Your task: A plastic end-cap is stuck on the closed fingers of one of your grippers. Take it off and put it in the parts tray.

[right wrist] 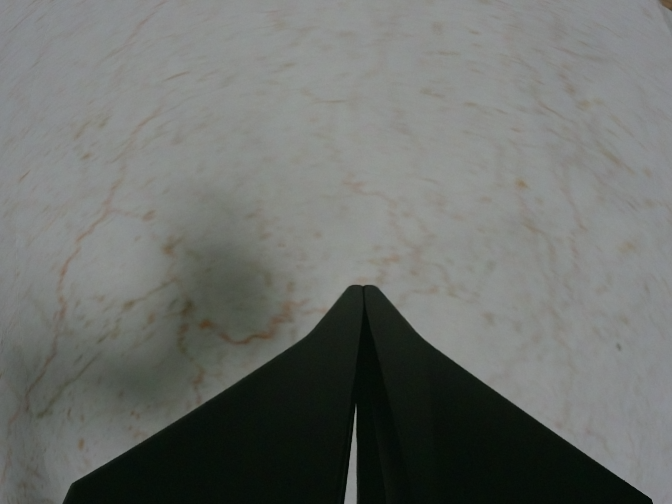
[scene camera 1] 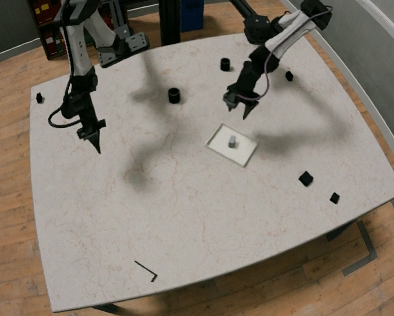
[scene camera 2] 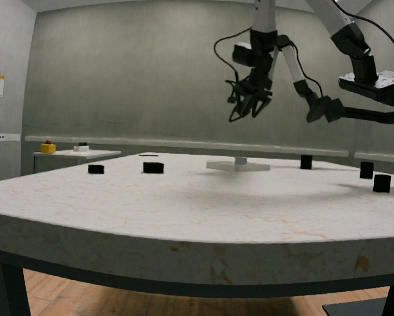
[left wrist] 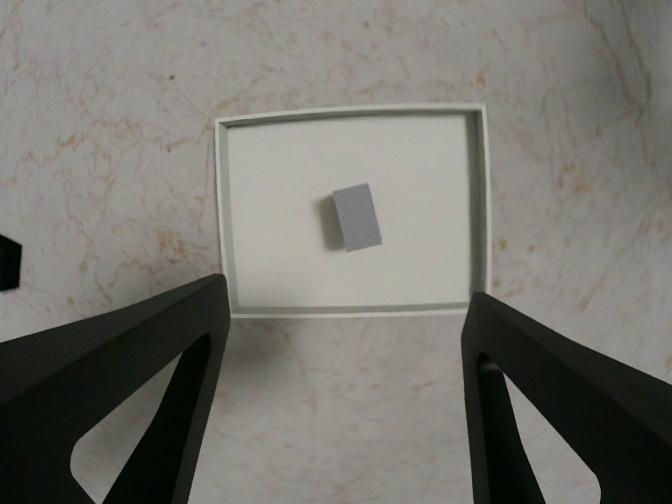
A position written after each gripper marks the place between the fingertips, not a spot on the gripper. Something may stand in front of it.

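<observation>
A white parts tray (scene camera 1: 244, 146) is visible, and the left wrist view shows the tray as well (left wrist: 282, 252), while in the right wrist view the tray is out of frame. There is also a grey end-cap (left wrist: 354, 208); in the right wrist view the end-cap is out of frame. Of the grippers, the left gripper (scene camera 2: 246, 115) appears again in the left wrist view (left wrist: 347, 307), and the right gripper (right wrist: 361, 308) is visible too.
</observation>
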